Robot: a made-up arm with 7 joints. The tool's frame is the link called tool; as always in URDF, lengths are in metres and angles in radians.
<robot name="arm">
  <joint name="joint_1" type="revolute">
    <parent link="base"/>
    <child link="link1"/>
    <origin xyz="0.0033 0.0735 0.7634" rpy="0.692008 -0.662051 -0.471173"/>
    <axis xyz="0 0 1"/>
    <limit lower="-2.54" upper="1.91"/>
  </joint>
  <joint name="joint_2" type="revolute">
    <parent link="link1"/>
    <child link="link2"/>
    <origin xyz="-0.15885 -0.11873 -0.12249" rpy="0 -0.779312 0"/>
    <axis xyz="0 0 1"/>
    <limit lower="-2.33" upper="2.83"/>
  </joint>
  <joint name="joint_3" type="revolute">
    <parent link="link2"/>
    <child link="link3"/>
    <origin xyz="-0.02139 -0.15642 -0.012" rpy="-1.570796 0 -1.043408"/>
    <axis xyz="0 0 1"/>
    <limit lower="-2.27" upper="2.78"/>
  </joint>
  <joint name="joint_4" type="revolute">
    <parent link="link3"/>
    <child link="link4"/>
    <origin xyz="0.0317 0.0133 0.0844" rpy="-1.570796 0 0"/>
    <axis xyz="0 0 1"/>
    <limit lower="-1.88" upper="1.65"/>
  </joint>
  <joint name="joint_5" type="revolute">
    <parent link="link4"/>
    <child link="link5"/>
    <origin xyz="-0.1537 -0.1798 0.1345" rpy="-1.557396 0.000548 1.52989"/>
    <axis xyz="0 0 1"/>
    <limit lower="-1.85" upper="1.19"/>
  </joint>
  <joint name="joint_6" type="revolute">
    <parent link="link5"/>
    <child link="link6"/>
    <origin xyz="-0.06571 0.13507 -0.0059" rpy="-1.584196 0 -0.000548"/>
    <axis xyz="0 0 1"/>
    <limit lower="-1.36" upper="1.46"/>
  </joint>
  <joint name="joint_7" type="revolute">
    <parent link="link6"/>
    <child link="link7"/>
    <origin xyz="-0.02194 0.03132 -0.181" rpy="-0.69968 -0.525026 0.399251"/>
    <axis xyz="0 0 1"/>
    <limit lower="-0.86" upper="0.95"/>
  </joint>
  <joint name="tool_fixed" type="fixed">
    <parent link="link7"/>
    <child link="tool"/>
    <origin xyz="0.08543 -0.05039 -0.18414" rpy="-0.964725 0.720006 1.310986"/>
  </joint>
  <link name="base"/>
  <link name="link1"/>
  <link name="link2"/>
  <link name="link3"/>
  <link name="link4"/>
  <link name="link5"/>
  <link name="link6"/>
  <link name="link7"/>
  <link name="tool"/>
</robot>
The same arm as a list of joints. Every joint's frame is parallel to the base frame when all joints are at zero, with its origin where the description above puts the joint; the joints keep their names.
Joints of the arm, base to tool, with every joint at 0 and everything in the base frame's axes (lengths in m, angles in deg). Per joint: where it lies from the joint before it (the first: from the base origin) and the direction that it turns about. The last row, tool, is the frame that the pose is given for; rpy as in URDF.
joint_1: offset 0.0033 0.0735 0.7634 axis -0.711398 -0.353699 0.607298
joint_2: offset -0.0245 -0.0024 -0.2318 axis -1 0 0
joint_3: offset 0.012 -0.1244 -0.0972 axis 0 0 1
joint_4: offset 0.0133 -0.0317 0.0844 axis 1 0 0
joint_5: offset 0.1345 0.1537 0.1798 axis 0.0134 0.999073 -0.040899
joint_6: offset -0.1351 -0.0014 0.0659 axis -1 0 0
joint_7: offset 0.181 -0.0304 0.0232 axis -0.662005 -0.419203 0.621304
tool: offset 0.051 0.0875 -0.183 rpy 9.77 32.43 -28.1
Joint limits (deg, base to tool): -145.53..109.43 -133.5..162.15 -130.06..159.28 -107.72..94.54 -106..68.18 -77.92..83.65 -49.27..54.43

